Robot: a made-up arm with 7 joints.
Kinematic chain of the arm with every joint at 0, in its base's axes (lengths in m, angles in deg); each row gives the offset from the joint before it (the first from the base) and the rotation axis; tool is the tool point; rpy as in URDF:
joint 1: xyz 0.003 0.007 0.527 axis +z
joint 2: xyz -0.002 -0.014 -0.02 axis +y
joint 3: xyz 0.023 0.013 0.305 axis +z
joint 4: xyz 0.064 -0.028 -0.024 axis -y
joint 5: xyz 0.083 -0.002 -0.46 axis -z
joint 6: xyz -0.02 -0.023 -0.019 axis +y
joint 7: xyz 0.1 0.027 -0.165 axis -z
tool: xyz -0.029 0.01 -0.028 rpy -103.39 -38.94 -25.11
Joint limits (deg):
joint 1: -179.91..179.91
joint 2: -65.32..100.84
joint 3: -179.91..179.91
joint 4: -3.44..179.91
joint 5: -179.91..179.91
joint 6: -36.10..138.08
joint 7: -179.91..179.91
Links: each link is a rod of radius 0.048 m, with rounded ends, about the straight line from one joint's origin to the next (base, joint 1, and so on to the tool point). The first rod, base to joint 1, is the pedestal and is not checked.
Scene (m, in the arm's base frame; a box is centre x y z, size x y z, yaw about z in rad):
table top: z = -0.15
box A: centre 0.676 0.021 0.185 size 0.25 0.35 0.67 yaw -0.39
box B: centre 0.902 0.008 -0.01 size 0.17 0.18 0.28 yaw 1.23
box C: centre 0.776 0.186 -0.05 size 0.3 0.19 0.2 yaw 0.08
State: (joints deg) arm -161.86 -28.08 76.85 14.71 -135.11 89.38 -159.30
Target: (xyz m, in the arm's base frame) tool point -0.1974 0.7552 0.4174
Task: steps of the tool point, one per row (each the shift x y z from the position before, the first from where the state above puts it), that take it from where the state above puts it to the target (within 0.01 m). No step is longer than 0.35 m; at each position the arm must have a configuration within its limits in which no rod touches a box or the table.
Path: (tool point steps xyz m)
1: 0.1357 -0.0108 -0.0611
2: 0.1149 0.0299 -0.0556
3: 0.0833 0.0548 -0.0476
4: 0.0494 0.0623 -0.0373
5: 0.0217 0.0547 -0.0252
6: 0.1900 0.1871 -0.0366
7: 0.0599 0.2818 -0.0118
8: -0.0986 0.2921 0.0317
9: -0.2331 0.2150 0.0873
10: -0.2992 0.0781 0.1435

